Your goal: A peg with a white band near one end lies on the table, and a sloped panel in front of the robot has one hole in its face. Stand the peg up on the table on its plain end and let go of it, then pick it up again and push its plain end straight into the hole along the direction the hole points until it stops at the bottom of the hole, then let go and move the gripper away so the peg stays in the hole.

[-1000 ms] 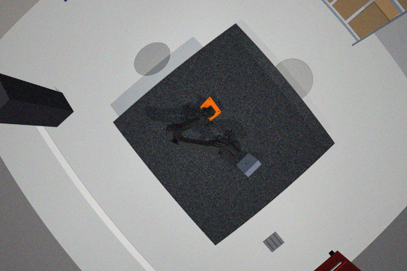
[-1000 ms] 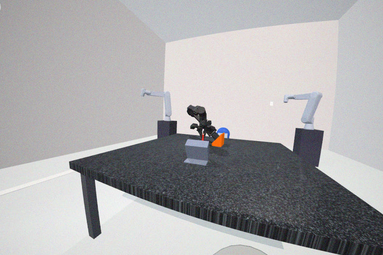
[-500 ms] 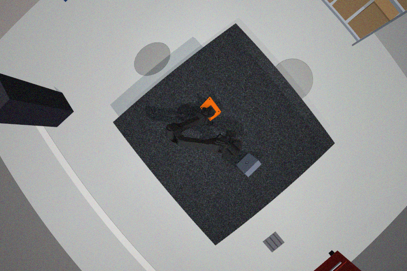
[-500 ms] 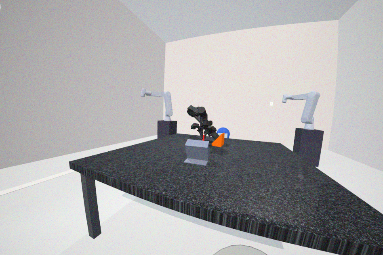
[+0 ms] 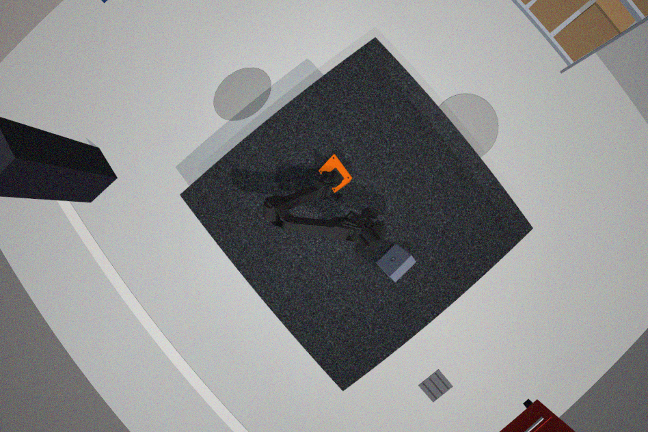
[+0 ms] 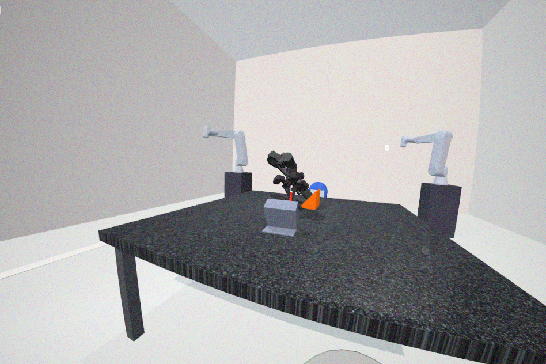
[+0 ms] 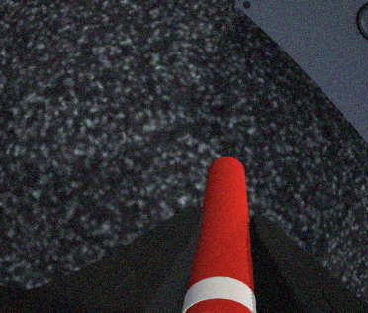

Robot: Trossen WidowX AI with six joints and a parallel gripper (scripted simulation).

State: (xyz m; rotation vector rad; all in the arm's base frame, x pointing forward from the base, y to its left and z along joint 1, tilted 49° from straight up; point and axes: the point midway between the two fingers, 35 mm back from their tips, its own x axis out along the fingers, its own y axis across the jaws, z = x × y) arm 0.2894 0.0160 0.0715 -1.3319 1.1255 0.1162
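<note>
Right now the sloped panel is 17 cm ahead of my gripper tip, 4 cm below it and 2 cm to the left of it. From my gripper tip the other things lie so: red peg 1 cm behind, 1 cm above.
</note>
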